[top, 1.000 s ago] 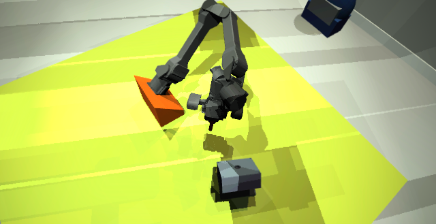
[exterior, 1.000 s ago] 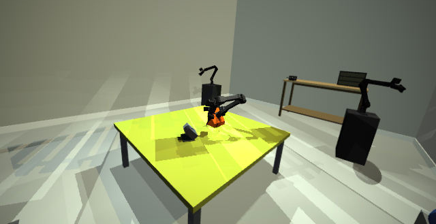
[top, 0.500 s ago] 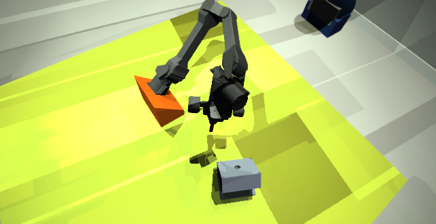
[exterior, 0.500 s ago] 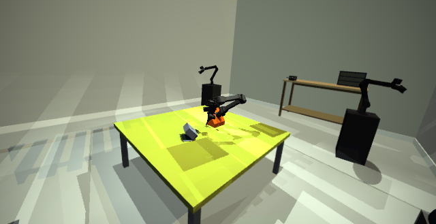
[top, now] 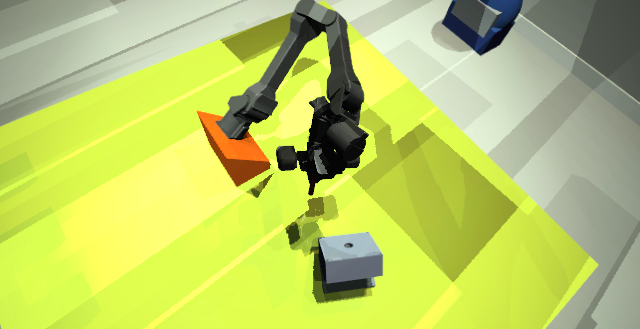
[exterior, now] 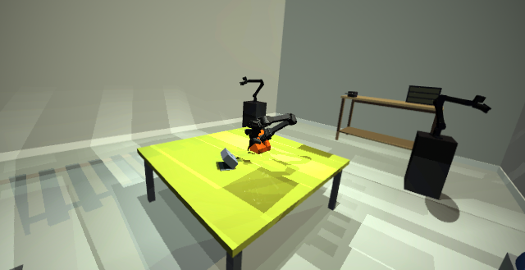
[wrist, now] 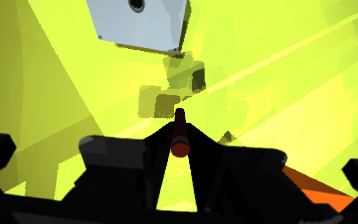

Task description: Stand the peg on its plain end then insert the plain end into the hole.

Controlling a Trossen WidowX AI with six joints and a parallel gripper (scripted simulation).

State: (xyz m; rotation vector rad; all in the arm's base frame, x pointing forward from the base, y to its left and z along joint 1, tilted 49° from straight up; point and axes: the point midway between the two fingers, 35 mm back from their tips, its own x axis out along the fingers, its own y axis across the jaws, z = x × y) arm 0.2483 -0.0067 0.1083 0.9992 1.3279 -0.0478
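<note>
Now: the grey sloped panel 18 cm ahead of my gripper tip, 6 cm below it and 4 cm to the right of it. Also, from my gripper tip: red peg 2 cm above.
</note>
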